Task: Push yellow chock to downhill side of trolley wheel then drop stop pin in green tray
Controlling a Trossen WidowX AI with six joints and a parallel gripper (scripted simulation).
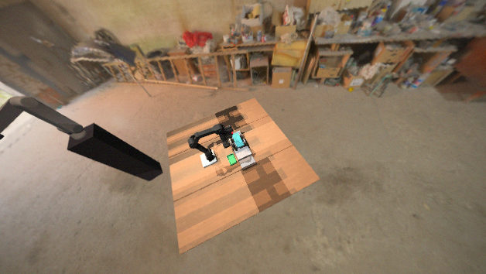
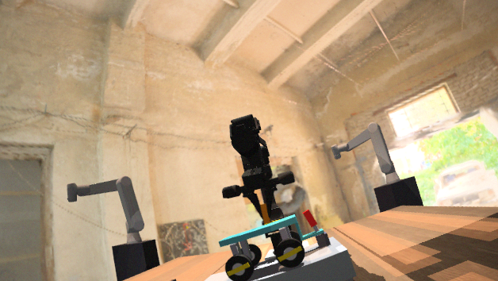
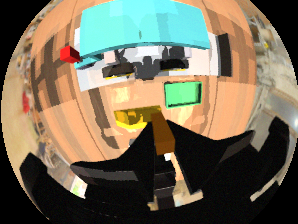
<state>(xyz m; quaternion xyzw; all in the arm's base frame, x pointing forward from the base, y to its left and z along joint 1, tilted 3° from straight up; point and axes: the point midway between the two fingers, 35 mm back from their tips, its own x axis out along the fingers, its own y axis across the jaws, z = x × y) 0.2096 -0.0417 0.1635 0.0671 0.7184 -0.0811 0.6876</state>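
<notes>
Right now my gripper tip is 120 mm short of the red-headed stop pin, 80 mm to the right of it and 40 mm above it. Round my gripper tip: grey ramp 120 mm below, 120 mm ahead, 30 mm to the right; then trolley 120 mm ahead, 60 mm below, 20 mm to the right; then green tray 180 mm below, 100 mm to the right, 30 mm behind.
</notes>
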